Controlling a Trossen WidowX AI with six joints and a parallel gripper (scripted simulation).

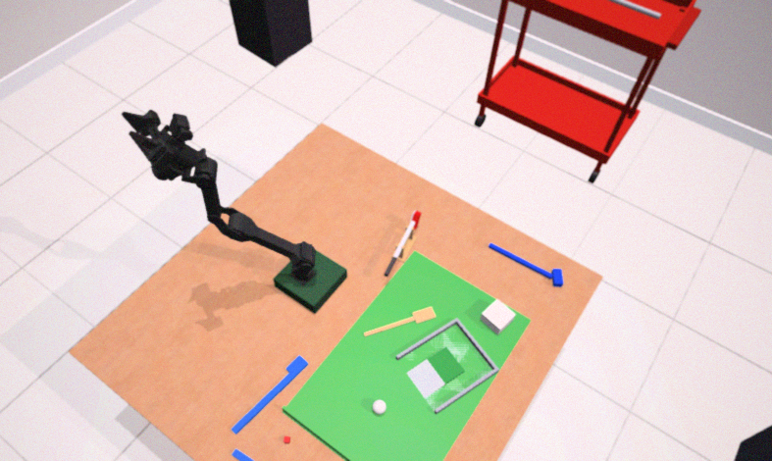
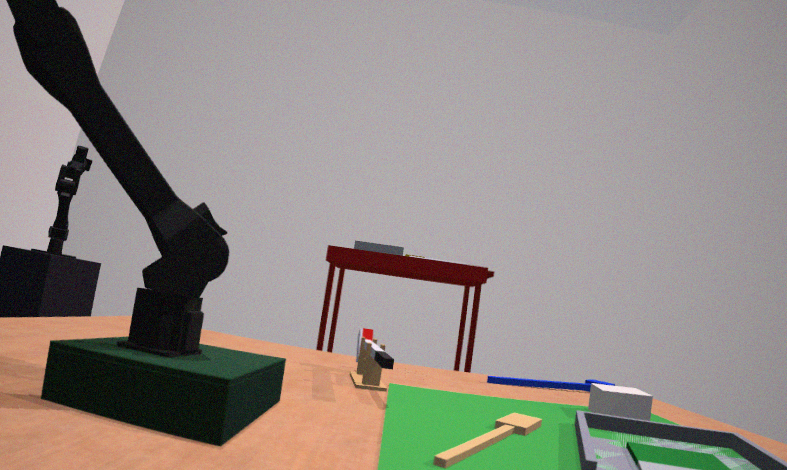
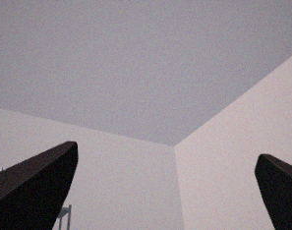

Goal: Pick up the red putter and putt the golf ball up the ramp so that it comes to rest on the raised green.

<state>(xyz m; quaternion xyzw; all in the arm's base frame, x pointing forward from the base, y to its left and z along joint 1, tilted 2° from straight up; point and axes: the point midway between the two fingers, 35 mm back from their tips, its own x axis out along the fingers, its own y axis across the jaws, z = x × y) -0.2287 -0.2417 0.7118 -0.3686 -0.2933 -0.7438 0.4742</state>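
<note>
Now: the red putter 740 mm below my gripper tip, 570 mm to the left of it and 430 mm ahead of it. Also, from my gripper tip: wooden stand: 760 mm below, 590 mm to the left, 430 mm ahead; white golf ball: 770 mm below, 750 mm ahead, 70 mm to the left; small red cube: 790 mm below, 600 mm ahead, 180 mm to the right.
</note>
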